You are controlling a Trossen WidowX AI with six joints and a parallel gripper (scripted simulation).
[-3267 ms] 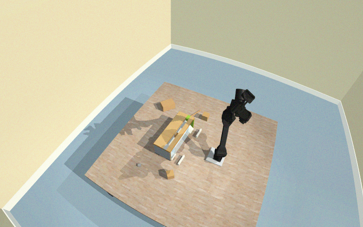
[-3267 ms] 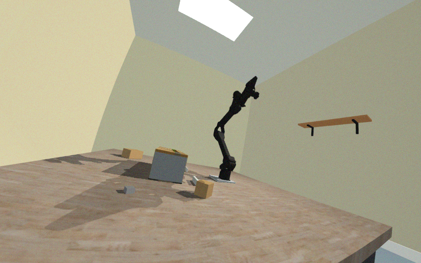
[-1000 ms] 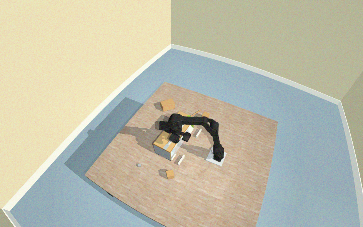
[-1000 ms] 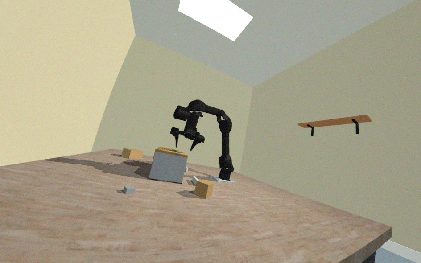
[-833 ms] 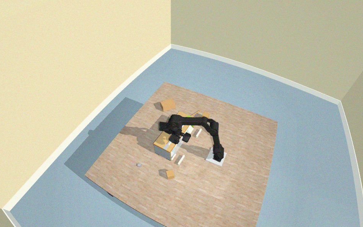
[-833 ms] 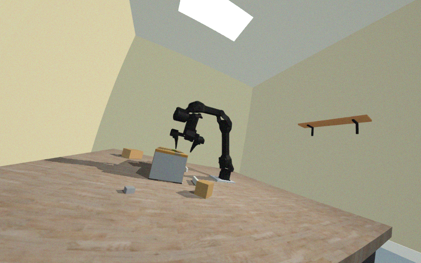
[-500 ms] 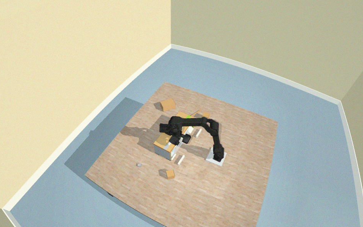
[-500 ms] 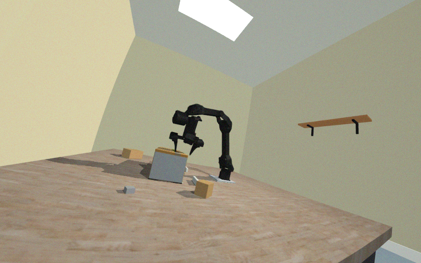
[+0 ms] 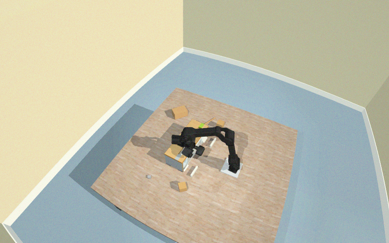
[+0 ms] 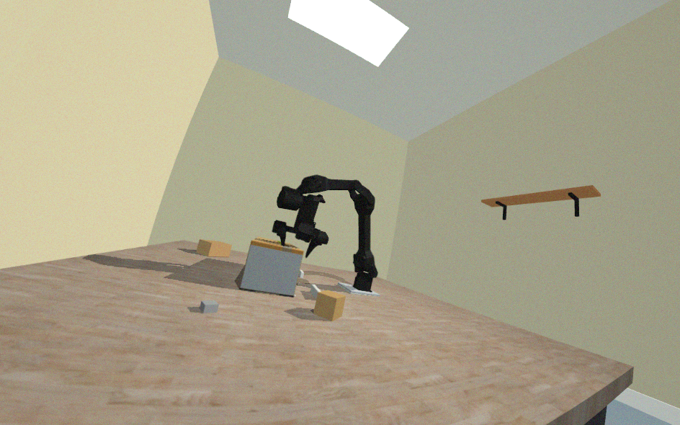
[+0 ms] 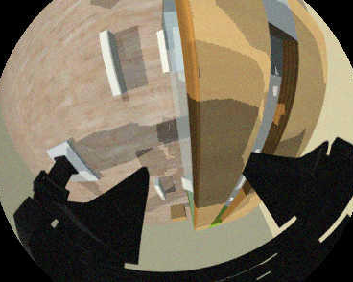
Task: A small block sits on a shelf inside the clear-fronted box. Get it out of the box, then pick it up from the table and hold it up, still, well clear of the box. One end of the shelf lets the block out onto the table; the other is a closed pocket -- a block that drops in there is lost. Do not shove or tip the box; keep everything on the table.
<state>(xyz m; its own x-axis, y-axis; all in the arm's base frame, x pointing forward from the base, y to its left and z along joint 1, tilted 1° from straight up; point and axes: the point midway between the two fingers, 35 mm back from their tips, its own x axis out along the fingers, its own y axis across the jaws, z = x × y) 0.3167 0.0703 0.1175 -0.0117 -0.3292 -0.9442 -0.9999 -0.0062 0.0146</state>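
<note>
Right now the brown block is 4 cm ahead of my gripper tip, 4 cm to the right of it and 2 cm below it. Round my gripper tip: clear-fronted box (3 cm ahead, 5 cm to the right, 4 cm below); grey block (17 cm ahead, 31 cm to the left, 9 cm below).
</note>
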